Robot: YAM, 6 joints.
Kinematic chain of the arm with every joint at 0, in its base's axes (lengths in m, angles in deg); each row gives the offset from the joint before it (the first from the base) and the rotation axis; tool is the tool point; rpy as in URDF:
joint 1: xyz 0 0 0.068 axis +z
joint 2: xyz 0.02 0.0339 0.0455 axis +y
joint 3: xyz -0.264 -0.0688 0 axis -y
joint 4: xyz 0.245 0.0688 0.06 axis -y
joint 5: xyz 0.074 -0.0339 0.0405 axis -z
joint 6: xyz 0.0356 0 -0.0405 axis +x
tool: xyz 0 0 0 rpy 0 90 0
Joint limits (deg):
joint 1: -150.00..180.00
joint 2: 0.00..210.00
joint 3: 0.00..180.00
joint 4: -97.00..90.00
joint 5: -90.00..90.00
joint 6: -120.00..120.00
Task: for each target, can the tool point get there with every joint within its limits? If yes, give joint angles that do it. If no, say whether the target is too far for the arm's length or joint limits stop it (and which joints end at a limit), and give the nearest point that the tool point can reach.
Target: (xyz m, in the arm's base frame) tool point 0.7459 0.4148 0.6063
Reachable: no: too far | nearest point 0.4883 0.2715 0.4320 | short by 0.342 m
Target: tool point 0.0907 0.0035 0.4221
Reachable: yes | joints 12.67 36.34 34.62 72.20 27.56 91.67
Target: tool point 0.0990 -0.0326 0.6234
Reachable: yes | joints 0.80 70.64 127.24 -40.64 72.87 -97.18
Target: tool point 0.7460 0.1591 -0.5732
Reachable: no: too far | nearest point 0.4837 0.1032 -0.2839 | short by 0.394 m
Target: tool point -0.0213 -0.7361 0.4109
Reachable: no: too far | nearest point -0.0173 -0.5978 0.3534 | short by 0.150 m
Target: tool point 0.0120 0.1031 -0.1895
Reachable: yes | joints 68.53 185.52 59.59 -27.27 -48.21 -81.99
